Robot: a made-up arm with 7 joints. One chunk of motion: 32 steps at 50 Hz.
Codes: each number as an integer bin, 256 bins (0 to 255) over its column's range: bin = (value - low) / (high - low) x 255, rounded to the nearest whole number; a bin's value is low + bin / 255 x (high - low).
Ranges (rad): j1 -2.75..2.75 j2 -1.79..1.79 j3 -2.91..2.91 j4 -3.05..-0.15 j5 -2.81..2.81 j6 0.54..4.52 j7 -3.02..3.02
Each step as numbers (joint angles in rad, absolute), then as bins.
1 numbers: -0.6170 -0.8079 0.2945 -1.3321 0.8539 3.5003 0.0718
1 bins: 99 70 140 151 166 190 131
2 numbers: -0.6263 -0.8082 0.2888 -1.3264 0.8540 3.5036 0.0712
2 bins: 98 70 140 152 166 190 131
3 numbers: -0.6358 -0.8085 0.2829 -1.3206 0.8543 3.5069 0.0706
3 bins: 98 70 140 152 166 190 130
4 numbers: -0.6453 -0.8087 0.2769 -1.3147 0.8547 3.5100 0.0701
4 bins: 98 70 140 153 166 190 130
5 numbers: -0.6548 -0.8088 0.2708 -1.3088 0.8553 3.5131 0.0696
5 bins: 97 70 139 153 166 190 130
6 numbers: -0.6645 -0.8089 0.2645 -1.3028 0.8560 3.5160 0.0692
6 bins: 97 70 139 154 166 191 130
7 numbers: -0.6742 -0.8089 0.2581 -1.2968 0.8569 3.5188 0.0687
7 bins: 96 70 139 154 166 191 130
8 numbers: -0.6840 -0.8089 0.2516 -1.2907 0.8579 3.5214 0.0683
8 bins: 96 70 139 155 166 191 130
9 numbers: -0.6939 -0.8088 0.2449 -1.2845 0.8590 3.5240 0.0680
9 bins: 95 70 138 155 166 191 130
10 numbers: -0.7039 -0.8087 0.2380 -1.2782 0.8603 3.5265 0.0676
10 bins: 95 70 138 156 167 191 130
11 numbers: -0.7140 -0.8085 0.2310 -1.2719 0.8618 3.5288 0.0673
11 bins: 94 70 138 156 167 191 130
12 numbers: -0.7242 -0.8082 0.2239 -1.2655 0.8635 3.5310 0.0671
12 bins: 94 70 137 157 167 192 130
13 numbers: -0.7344 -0.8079 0.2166 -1.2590 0.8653 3.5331 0.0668
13 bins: 93 70 137 157 167 192 130
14 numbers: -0.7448 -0.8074 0.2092 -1.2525 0.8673 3.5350 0.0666
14 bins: 93 70 137 158 167 192 130
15 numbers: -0.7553 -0.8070 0.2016 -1.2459 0.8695 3.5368 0.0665
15 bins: 92 70 136 159 167 192 130
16 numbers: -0.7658 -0.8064 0.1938 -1.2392 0.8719 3.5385 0.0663
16 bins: 92 70 136 159 167 192 130
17 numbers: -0.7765 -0.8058 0.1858 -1.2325 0.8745 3.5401 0.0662
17 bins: 91 70 136 160 167 192 130
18 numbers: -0.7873 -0.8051 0.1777 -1.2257 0.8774 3.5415 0.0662
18 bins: 91 70 135 160 167 192 130
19 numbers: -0.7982 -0.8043 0.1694 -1.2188 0.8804 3.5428 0.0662
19 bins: 90 70 135 161 167 192 130
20 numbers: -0.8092 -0.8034 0.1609 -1.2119 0.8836 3.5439 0.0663
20 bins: 90 70 135 162 168 192 130
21 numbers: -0.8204 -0.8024 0.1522 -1.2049 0.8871 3.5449 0.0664
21 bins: 89 70 134 162 168 193 130
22 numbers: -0.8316 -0.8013 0.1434 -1.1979 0.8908 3.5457 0.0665
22 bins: 89 70 134 163 168 193 130
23 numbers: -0.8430 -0.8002 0.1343 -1.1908 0.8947 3.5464 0.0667
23 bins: 88 71 133 163 168 193 130
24 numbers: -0.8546 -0.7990 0.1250 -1.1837 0.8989 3.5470 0.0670
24 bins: 88 71 133 164 168 193 130
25 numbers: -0.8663 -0.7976 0.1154 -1.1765 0.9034 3.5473 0.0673
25 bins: 87 71 133 165 168 193 130
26 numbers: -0.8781 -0.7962 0.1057 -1.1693 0.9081 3.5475 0.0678
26 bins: 87 71 132 165 169 193 130
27 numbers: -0.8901 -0.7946 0.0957 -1.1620 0.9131 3.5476 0.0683
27 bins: 86 71 132 166 169 193 130
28 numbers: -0.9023 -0.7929 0.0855 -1.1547 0.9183 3.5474 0.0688
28 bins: 86 71 131 167 169 193 130
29 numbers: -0.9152 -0.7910 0.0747 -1.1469 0.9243 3.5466 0.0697
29 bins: 85 71 131 167 169 193 130
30 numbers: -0.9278 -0.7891 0.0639 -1.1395 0.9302 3.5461 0.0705
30 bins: 84 71 130 168 170 193 130
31 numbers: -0.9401 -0.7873 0.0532 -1.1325 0.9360 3.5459 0.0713
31 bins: 84 71 130 169 170 193 131
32 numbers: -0.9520 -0.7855 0.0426 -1.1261 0.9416 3.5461 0.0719
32 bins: 83 72 129 169 170 193 131
